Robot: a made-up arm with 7 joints. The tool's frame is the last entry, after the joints. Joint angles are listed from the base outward. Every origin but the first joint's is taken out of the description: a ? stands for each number. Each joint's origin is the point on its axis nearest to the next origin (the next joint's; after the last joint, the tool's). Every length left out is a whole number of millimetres.
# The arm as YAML. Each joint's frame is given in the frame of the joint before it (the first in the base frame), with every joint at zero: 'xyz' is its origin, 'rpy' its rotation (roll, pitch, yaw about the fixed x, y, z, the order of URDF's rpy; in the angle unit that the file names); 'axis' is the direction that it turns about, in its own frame. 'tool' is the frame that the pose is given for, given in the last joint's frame.
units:
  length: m
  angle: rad
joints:
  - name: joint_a
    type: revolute
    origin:
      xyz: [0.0, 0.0, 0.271]
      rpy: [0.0, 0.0, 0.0]
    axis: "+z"
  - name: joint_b
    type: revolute
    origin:
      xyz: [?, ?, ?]
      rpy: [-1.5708, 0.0, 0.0]
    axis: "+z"
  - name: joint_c
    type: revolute
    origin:
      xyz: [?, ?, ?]
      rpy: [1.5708, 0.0, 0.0]
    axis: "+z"
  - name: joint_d
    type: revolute
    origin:
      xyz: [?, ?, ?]
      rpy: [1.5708, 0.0, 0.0]
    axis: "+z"
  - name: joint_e
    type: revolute
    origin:
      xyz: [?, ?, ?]
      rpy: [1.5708, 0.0, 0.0]
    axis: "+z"
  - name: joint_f
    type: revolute
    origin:
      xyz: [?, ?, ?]
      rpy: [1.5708, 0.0, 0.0]
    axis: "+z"
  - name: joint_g
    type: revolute
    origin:
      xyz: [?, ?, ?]
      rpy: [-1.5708, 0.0, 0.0]
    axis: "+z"
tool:
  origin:
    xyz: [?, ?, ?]
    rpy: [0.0, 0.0, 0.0]
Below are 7 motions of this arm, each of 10 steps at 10 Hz.
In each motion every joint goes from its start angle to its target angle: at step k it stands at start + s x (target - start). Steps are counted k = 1, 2, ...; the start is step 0. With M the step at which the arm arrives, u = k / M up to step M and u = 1 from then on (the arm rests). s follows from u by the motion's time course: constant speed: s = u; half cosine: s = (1 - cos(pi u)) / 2; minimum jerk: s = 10 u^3 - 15 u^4 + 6 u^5.
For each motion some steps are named. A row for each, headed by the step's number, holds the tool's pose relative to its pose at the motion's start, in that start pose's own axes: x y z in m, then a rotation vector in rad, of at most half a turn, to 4 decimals.
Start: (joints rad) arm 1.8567 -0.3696 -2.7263 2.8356 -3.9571 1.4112 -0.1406
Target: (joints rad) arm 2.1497 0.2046 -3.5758 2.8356 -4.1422 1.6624 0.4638
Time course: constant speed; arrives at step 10
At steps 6, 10:
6: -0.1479 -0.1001 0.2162 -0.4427 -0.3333 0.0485
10: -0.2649 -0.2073 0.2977 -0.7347 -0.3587 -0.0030

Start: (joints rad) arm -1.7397 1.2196 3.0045 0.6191 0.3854 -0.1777 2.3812
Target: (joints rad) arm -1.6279 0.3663 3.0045 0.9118 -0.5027 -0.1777 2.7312
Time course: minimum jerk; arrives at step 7
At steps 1, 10:
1: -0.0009 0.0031 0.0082 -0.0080 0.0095 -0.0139
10: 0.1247 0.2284 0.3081 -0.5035 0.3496 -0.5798

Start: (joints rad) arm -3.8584 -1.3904 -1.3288 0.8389 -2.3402 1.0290 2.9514
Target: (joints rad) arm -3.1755 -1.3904 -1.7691 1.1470 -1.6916 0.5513 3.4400
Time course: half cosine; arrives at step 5
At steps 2, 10:
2: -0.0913 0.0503 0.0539 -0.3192 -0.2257 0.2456
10: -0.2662 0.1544 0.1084 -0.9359 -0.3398 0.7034

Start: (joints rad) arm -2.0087 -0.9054 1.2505 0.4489 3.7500 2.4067 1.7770
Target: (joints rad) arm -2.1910 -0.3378 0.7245 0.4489 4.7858 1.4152 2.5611
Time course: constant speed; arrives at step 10
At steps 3, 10:
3: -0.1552 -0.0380 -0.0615 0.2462 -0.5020 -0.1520
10: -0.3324 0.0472 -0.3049 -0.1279 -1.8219 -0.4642

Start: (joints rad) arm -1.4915 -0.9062 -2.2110 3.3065 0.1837 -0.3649 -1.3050
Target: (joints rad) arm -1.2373 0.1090 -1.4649 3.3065 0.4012 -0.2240 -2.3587
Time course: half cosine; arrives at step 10
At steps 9, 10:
9: 0.5335 0.1868 -0.0963 0.0571 0.4688 0.4521
10: 0.5443 0.1956 -0.1030 0.0582 0.4853 0.4631

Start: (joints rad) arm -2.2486 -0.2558 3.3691 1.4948 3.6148 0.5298 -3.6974
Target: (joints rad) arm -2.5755 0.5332 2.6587 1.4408 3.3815 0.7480 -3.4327
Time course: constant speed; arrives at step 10
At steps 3, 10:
3: 0.1386 0.1856 -0.0437 -0.3060 0.2824 -0.0708
10: 0.3885 0.4786 -0.4604 -0.9838 0.9395 -0.2161

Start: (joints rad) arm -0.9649 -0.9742 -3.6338 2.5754 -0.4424 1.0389 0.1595
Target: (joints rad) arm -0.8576 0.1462 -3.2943 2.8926 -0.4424 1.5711 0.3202
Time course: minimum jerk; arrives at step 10
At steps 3, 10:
3: 0.0278 0.1069 -0.1262 0.0438 0.0961 0.1737
10: -0.3337 0.6135 -0.6553 0.4600 0.6219 0.9429

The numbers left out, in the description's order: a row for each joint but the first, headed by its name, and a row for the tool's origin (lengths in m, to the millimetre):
joint_b: 0.0 0.0 0.0
joint_c: 0.0 -0.415 0.0
joint_d: 0.064 0.0 0.0
joint_e: 0.076 -0.337 0.0
joint_f: 0.0 0.0 0.0
joint_g: 0.094 0.119 0.0
tool: 0.0 0.0 0.0

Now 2 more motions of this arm.
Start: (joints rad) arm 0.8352 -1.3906 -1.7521 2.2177 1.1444 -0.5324 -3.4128
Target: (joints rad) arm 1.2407 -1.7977 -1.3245 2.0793 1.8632 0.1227 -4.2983
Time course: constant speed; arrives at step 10
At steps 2, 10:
2: 0.0871 -0.0900 0.0320 0.1182 0.2643 0.0094
10: 0.4015 -0.3552 -0.0298 0.1529 1.0070 0.3604

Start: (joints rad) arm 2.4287 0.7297 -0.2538 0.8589 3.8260 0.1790 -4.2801
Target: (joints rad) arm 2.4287 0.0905 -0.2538 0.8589 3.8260 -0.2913 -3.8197
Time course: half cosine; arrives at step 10
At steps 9, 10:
9: 0.0377 0.0568 -0.2730 0.3239 0.3419 0.5354
10: 0.0363 0.0577 -0.2800 0.3341 0.3494 0.5456

